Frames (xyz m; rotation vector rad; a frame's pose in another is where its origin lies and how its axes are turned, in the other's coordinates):
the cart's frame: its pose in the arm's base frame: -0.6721 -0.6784 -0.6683 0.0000 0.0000 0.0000
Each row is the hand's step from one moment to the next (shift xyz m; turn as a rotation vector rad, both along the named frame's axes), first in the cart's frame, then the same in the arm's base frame.
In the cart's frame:
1: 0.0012 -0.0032 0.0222 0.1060 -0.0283 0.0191
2: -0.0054 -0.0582 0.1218 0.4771 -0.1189 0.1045
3: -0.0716 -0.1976 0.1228 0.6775 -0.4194 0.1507
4: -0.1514 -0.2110 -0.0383 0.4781 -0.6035 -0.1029
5: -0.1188 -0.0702 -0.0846 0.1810 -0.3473 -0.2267
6: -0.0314 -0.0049 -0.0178 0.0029 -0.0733 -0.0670
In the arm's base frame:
1: 0.0012 -0.0032 0.0222 0.1060 -0.0283 0.0191
2: -0.0054 -0.0582 0.1218 0.4771 -0.1189 0.1045
3: -0.0716 -0.1976 0.1228 0.6775 -0.4194 0.1507
4: -0.1514 -0.2110 -0.0383 0.4781 -0.6035 -0.1029
5: -0.1188 -0.0702 -0.0846 0.1810 -0.3473 -0.2267
6: -0.0314 -0.0049 -0.0178 0.0029 -0.0733 -0.0670

